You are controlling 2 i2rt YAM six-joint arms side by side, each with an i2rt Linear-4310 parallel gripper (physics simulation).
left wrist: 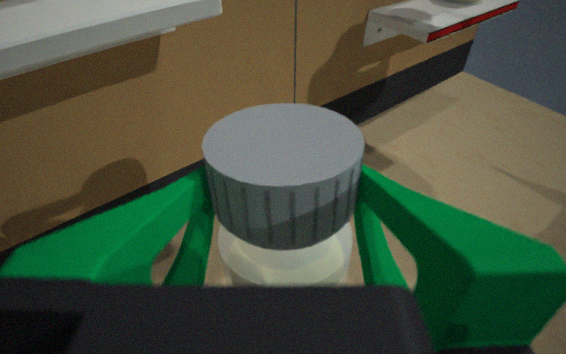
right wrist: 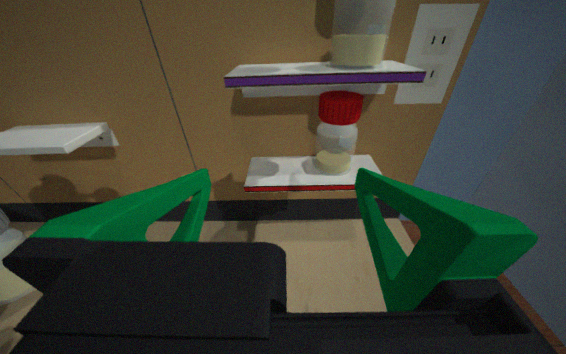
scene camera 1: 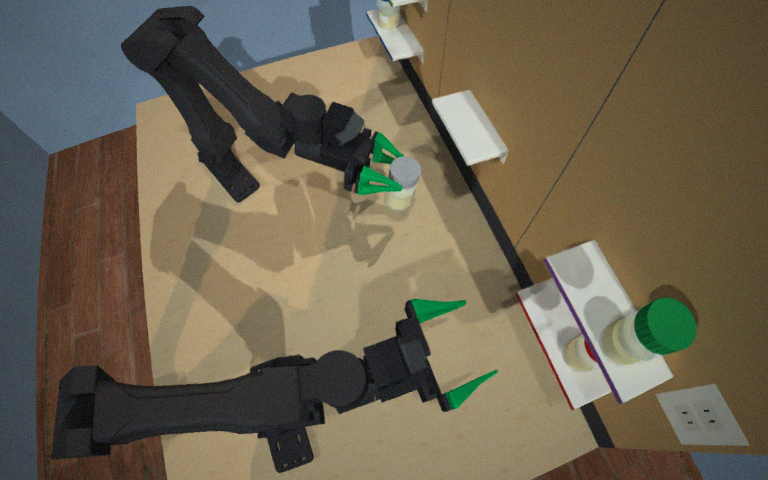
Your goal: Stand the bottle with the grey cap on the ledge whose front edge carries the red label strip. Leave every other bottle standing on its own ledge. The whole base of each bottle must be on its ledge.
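Frame: origin at the left arm's base, x left, y ahead, z down, level; metres.
Seen in the pictures: left gripper, fingertip midpoint: (left wrist: 283, 178) (scene camera 1: 406, 176); right gripper, fingertip midpoint: (right wrist: 282, 176) (scene camera 1: 480, 336); left arm's base, link origin: (scene camera 1: 228, 170).
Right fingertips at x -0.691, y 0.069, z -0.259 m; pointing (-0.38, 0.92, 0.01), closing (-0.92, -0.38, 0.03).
Note:
Pixels of each thing's top centre, then the offset from my right fingertips to it.
- grey-capped bottle, top centre: (left wrist: 285, 140) (scene camera 1: 402, 167) dx +0.288, dy +0.134, dz +0.045 m
- ledge with the red strip, top centre: (left wrist: 449, 3) (right wrist: 312, 168) (scene camera 1: 566, 338) dx -0.099, dy +0.126, dz +0.099 m
- red-capped bottle, top centre: (right wrist: 341, 95) (scene camera 1: 611, 341) dx -0.130, dy +0.120, dz -0.006 m
- green-capped bottle, top centre: (scene camera 1: 672, 323) dx -0.132, dy +0.105, dz -0.146 m
- bare white ledge, top centre: (left wrist: 45, 8) (scene camera 1: 469, 123) (right wrist: 36, 134) dx +0.268, dy +0.284, dz +0.029 m
- blue-edged ledge, top centre: (scene camera 1: 393, 29) dx +0.636, dy +0.442, dz +0.099 m
The grey-capped bottle (scene camera 1: 400, 198) (left wrist: 283, 145) (right wrist: 11, 287) is upright between the fingers of my left gripper (scene camera 1: 401, 171) (left wrist: 283, 178), which is shut on it and appears to hold it above the table. The ledge with the red strip (scene camera 1: 578, 390) (left wrist: 410, 25) (right wrist: 260, 179) is low on the wall. A red-capped bottle (scene camera 1: 578, 355) (right wrist: 340, 107) stands on its right part in the right wrist view; its left part is bare. My right gripper (scene camera 1: 480, 337) (right wrist: 282, 176) is open and empty in front of that ledge.
A purple-strip ledge (scene camera 1: 637, 380) (right wrist: 257, 70) overhangs the red one and bears a green-capped bottle (scene camera 1: 665, 326) (right wrist: 360, 50). A bare white ledge (scene camera 1: 470, 127) (left wrist: 100, 25) (right wrist: 50, 139) is on the wall. A blue-edged ledge (scene camera 1: 404, 46) with a bottle (scene camera 1: 388, 18) is at the top.

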